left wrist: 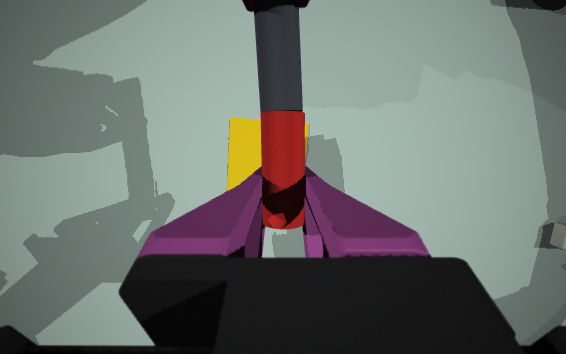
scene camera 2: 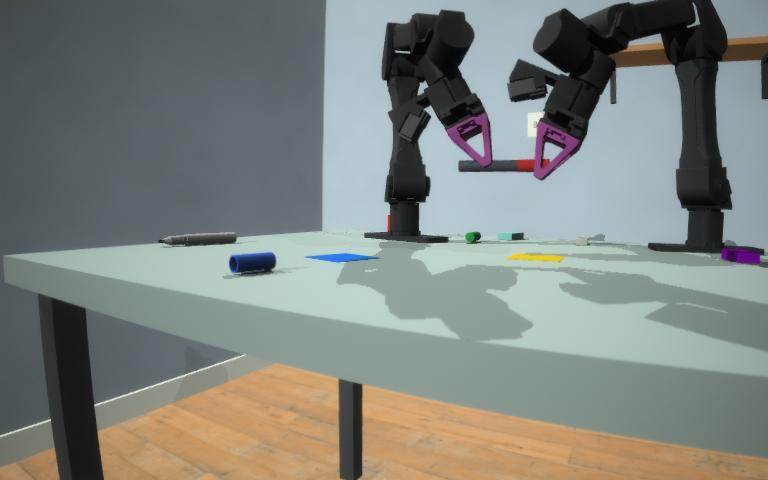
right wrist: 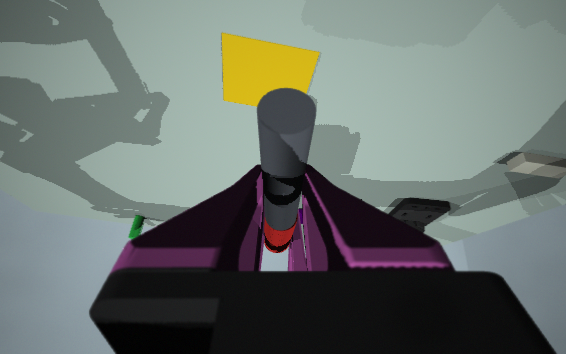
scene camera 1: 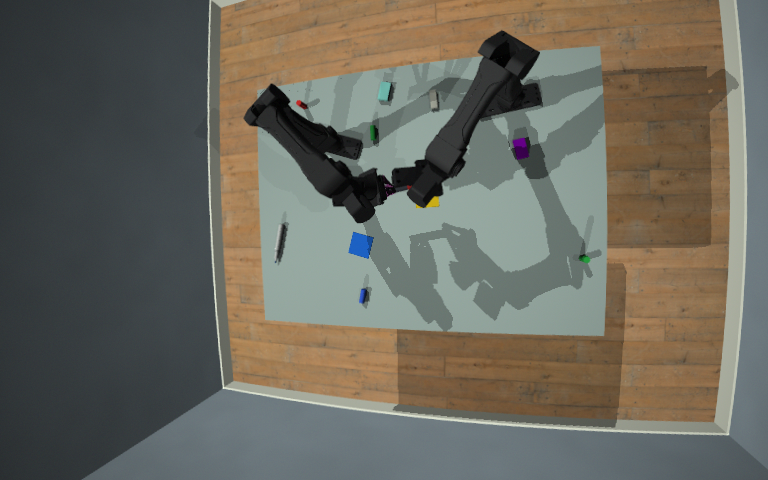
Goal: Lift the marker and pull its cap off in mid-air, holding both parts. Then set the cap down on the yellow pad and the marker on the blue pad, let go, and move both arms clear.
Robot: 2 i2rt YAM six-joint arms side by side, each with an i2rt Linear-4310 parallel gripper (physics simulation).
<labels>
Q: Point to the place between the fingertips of my right gripper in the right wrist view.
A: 283, 176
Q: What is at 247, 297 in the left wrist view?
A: My left gripper.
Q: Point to a yellow pad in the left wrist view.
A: At 244, 158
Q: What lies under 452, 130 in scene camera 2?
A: My right gripper.
</labels>
